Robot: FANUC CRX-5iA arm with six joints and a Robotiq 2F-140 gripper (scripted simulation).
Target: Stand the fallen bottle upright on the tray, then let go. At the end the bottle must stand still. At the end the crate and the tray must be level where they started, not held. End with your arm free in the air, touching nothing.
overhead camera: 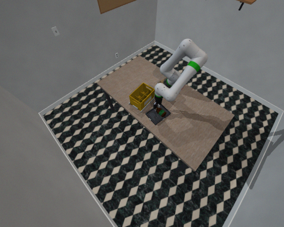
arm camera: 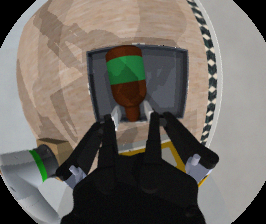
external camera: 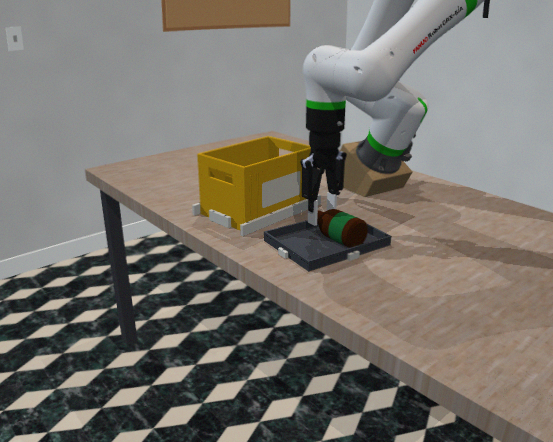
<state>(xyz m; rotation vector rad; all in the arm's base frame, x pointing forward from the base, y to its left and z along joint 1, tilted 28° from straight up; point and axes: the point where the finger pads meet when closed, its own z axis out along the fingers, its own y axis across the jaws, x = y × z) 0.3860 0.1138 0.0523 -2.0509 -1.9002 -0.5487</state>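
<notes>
Right now my hand is 50 mm to the right of the bottle and 20 mm above it. From my hand the other things lie so: yellow crate (240 mm to the right, 20 mm ahead, 20 mm above); dark grey tray (50 mm to the left, 50 mm below, 30 mm ahead).
</notes>
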